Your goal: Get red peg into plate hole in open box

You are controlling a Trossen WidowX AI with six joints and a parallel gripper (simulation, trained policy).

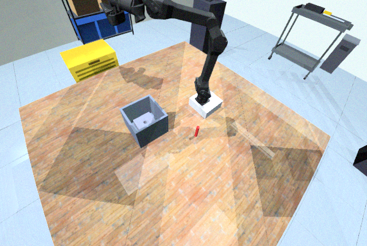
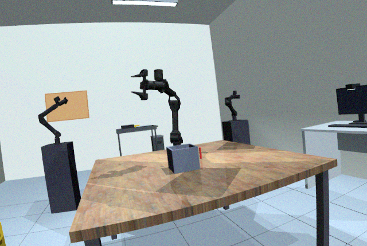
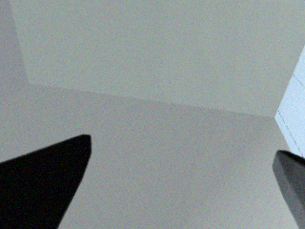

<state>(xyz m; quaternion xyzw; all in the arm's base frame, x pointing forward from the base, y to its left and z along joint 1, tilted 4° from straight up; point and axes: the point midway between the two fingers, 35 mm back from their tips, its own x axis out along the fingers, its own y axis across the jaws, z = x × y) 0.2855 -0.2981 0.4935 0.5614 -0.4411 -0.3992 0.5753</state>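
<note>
Right now my gripper tip is 510 mm above the red peg, 440 mm to the right of it and 170 mm past it.
</note>
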